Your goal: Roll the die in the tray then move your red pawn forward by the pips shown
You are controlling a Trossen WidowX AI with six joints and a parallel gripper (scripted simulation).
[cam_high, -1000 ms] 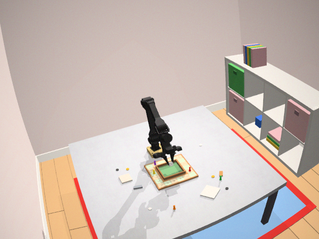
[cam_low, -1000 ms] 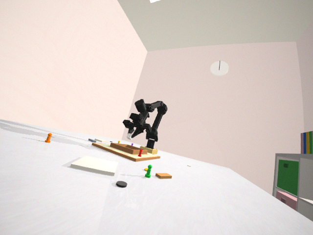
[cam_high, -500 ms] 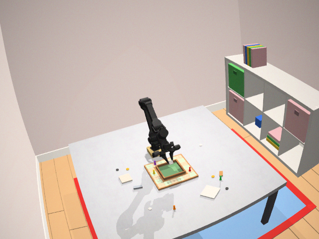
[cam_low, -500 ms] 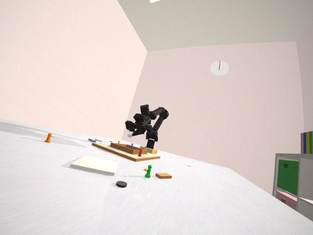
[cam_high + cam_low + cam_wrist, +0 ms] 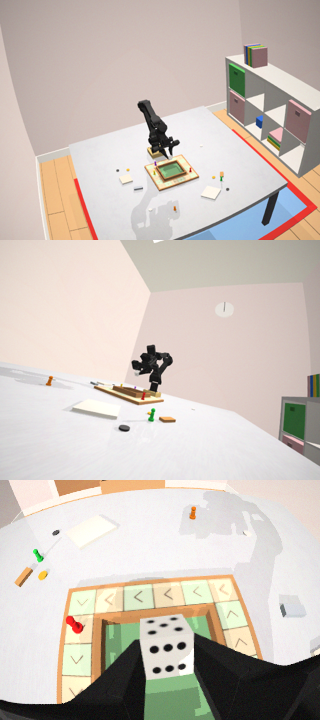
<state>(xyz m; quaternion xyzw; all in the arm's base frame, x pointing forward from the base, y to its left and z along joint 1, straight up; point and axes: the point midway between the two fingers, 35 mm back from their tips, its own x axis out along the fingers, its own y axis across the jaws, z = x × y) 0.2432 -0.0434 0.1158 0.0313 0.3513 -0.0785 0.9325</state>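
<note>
The die lies right at my gripper tip. Round my gripper tip: red pawn 10 cm to the left, 10 cm below, 9 cm ahead; then green tray 12 cm below; then yellow pawn 10 cm to the right, 10 cm below, 5 cm behind.
</note>
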